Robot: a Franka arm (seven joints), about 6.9 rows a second.
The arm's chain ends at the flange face. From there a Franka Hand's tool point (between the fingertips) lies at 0.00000 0.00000 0.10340 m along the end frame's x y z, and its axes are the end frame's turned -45 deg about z.
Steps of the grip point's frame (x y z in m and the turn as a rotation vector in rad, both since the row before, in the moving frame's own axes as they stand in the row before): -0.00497 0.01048 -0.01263 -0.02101 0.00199 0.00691; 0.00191 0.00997 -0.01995 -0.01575 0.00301 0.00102; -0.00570 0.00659 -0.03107 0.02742 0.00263 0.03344; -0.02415 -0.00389 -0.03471 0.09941 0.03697 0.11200; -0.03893 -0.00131 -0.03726 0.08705 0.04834 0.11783; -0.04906 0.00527 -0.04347 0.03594 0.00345 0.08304; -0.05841 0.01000 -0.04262 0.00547 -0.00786 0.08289; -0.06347 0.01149 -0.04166 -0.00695 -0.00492 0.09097
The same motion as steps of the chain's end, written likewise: 0.00222 0.00953 -0.01261 -0.01345 0.01626 0.00691; 0.00703 0.00477 -0.01994 -0.00901 0.01327 0.00102; 0.00240 0.01092 -0.03103 0.02125 -0.01753 0.03344; -0.01584 0.02451 -0.03413 0.09644 -0.04415 0.11200; -0.02622 0.03663 -0.03675 0.09574 -0.02737 0.11783; -0.02871 0.04139 -0.04340 0.02785 -0.02297 0.08304; -0.03325 0.04824 -0.04262 -0.00169 -0.00943 0.08289; -0.03686 0.05213 -0.04166 -0.00839 0.00144 0.09097
